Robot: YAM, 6 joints.
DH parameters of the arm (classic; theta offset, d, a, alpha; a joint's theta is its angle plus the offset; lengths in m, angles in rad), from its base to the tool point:
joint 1: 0 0.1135 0.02 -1.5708
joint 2: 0 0 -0.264 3.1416
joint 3: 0.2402 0 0.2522 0
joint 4: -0.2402 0 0.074 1.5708
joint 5: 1.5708 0 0 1.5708
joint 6: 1.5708 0.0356 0 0
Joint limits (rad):
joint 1: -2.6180..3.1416
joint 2: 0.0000..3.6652
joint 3: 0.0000..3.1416
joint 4: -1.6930..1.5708
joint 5: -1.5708..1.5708
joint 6: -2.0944..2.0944
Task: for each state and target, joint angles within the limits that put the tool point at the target. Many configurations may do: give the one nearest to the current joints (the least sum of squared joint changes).
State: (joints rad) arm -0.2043 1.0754 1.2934 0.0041 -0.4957 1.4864
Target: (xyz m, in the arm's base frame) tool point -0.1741 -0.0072 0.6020
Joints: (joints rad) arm 0.1273 0.5236 1.7826 0.1514 -0.4336 1.4864
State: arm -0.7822 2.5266 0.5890 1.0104 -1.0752 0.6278
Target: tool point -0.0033 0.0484 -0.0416
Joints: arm -0.8180 3.3131 0.1355 0.7302 -1.0389 0.6278
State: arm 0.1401 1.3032 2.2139 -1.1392 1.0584 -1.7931
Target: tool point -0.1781 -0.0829 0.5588
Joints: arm 0.2726 0.6995 2.4036 -1.2362 1.1105 -1.7931
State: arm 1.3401 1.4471 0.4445 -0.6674 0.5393 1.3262
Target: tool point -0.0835 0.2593 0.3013
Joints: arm 1.9420 1.2565 1.0327 -0.4679 0.4739 1.3262
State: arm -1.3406 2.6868 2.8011 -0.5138 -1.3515 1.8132
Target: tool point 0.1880 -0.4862 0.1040
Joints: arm -1.2691 2.6649 2.2145 -0.8828 -1.3942 1.8132
